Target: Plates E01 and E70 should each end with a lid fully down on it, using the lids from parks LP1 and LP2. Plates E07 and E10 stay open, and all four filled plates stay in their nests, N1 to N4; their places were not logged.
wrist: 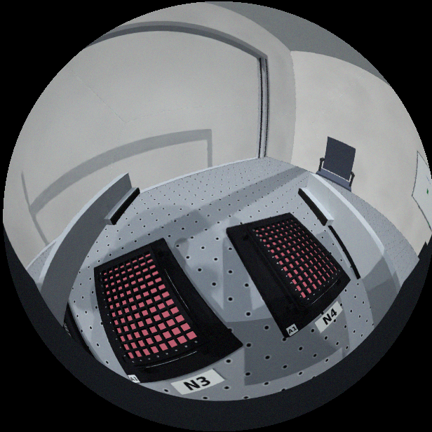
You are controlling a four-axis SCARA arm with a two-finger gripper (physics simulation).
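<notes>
A black plate with pink-red wells [145, 310] sits in nest N3 [217, 332], at the lower left. Another such plate [295, 255] sits in nest N4 [252, 270], right of centre. Their wells look uncovered, and neither plate's E-number can be read. My gripper [218, 176] is open, with its fingers wide apart at the left and right of the view and nothing between them. The plates show below the line between the fingertips. Plates in N1 and N2, the lids and parks LP1 and LP2 cannot be made out.
The N3 label [197, 383] and N4 label [329, 316] lie on the perforated table [215, 259]. A dark object [75, 327] shows partly at the lower left edge. A thin black strip [345, 252] shows beside the right finger. A chair [340, 156] stands beyond the table.
</notes>
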